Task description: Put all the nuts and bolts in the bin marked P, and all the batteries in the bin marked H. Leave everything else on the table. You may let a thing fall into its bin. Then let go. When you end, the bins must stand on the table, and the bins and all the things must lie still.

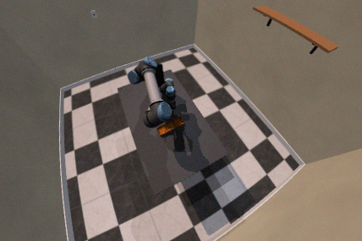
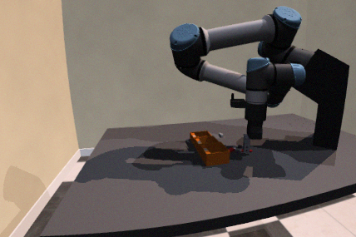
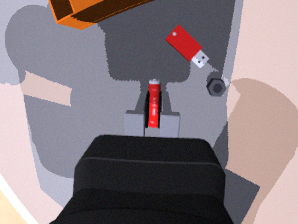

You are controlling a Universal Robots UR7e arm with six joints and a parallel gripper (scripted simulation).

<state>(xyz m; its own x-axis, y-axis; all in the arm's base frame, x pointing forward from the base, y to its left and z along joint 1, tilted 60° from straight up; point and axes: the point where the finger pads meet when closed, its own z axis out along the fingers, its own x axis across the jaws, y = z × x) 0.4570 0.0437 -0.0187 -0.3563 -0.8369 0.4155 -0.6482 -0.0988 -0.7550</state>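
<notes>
Now: hand 12 cm short of the orange three-compartment bin, 10 cm to the left of it and 1 cm above it. Also, from my hand: red battery 1 cm below; then orange battery 11 cm ahead, 9 cm to the right, 2 cm below; then dark nut 2 cm behind, 6 cm to the right, 3 cm below.
</notes>
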